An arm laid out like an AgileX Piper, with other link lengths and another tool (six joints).
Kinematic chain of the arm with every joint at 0, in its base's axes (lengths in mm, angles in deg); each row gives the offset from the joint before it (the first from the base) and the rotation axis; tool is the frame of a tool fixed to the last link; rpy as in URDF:
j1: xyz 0 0 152.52 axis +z
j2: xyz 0 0 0 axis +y
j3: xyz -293.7 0 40.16 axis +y
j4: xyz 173.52 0 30.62 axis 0.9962 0 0.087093
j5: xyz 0 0 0 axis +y
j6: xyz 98.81 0 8.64 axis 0.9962 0 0.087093
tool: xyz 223.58 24 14.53 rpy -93.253 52.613 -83.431
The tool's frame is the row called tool.
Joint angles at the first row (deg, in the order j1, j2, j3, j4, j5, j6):
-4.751 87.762 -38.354 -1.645 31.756 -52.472
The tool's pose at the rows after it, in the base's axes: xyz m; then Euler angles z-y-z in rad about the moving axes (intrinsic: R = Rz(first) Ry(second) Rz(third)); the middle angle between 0 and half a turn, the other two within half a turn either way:
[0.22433, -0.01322, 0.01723, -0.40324, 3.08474, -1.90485]
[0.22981, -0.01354, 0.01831, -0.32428, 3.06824, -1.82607]
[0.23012, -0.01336, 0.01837, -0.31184, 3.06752, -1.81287]
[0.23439, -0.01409, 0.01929, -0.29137, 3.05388, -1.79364]
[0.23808, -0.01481, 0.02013, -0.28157, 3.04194, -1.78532]
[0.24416, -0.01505, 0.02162, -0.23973, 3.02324, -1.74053]
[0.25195, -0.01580, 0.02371, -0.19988, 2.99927, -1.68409]
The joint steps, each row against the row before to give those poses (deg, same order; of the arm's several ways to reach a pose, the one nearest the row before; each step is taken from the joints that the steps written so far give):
0.019 0.001 -0.002 0.001 -0.747 -0.003
0.000 0.000 0.001 -0.001 -0.991 0.002
0.002 0.000 0.002 0.060 -0.055 0.002
-0.001 -0.001 0.000 -0.159 -0.781 0.053
0.000 0.000 0.000 -0.176 -0.679 0.055
0.000 0.000 -0.001 0.004 -1.100 0.187
-0.001 0.000 0.001 -0.283 -1.398 1.221

